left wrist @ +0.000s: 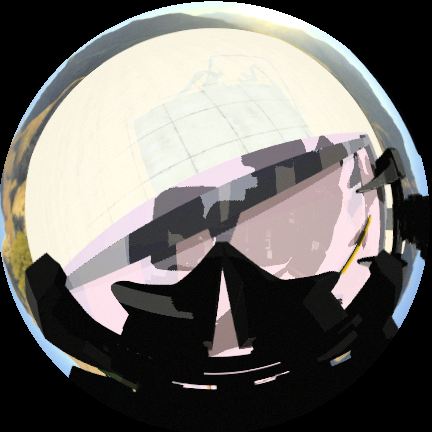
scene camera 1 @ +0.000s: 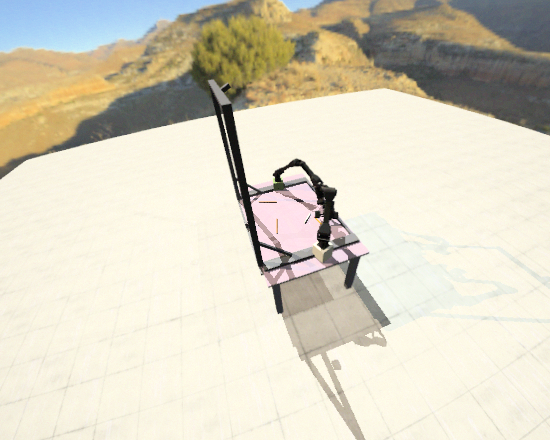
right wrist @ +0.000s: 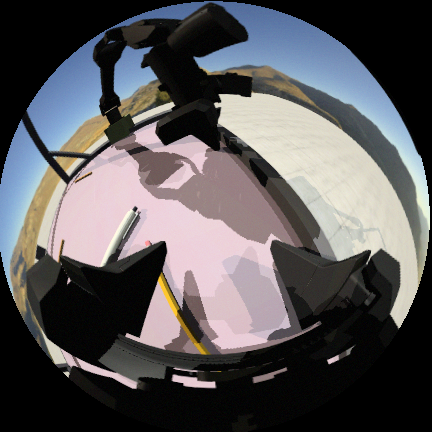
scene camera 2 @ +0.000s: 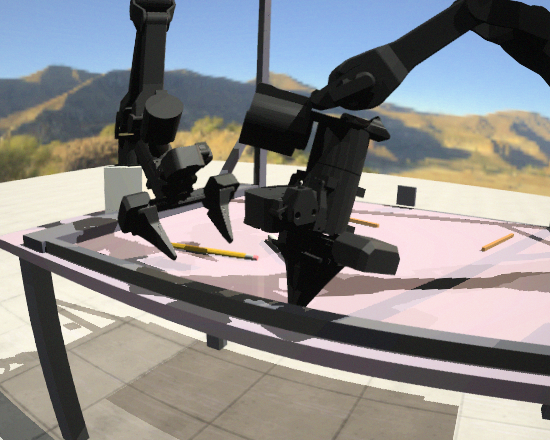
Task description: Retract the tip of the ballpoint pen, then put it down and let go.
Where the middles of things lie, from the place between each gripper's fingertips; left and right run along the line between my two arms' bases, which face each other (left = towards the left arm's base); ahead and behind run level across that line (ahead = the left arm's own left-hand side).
Right now my right hand is 20 cm past the white arm base block (scene camera 2: 120, 181), 35 cm to the left of it and 3 cm below it.
My left gripper is now 270 mm past the white arm base block, 520 mm to the left of it and 50 mm below it.
